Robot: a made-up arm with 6 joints.
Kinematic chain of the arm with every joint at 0, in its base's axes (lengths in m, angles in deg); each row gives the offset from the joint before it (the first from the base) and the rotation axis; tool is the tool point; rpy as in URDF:
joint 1: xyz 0 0 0.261 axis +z
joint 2: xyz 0 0 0 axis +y
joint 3: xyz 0.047 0 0.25 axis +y
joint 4: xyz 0.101 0 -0.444 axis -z
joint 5: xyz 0 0 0 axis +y
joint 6: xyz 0.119 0 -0.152 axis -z
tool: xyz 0 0 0 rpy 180 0 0
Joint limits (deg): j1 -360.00..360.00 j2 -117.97..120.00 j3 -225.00..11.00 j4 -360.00..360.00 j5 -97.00..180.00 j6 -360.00..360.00
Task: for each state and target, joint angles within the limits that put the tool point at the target. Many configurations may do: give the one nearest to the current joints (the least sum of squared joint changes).
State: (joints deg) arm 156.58 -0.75 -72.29 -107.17 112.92 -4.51
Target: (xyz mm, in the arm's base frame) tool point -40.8 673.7 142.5
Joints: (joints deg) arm 107.07 34.57 -76.31 -109.30 98.70 -4.51
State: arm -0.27 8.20 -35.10 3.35 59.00 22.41
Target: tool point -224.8 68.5 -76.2
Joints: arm -15.97 59.22 -5.42 6.03 49.50 22.41
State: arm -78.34 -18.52 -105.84 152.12 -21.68 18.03
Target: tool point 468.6 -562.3 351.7
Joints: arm -46.40 24.34 -103.68 155.93 0.08 18.03
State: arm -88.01 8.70 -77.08 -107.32 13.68 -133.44
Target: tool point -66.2 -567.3 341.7
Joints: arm -107.47 -13.10 -55.40 -116.21 -0.17 -133.44
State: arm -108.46 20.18 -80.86 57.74 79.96 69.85
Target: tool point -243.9 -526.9 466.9
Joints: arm -127.24 -6.80 -78.14 51.22 94.01 69.85
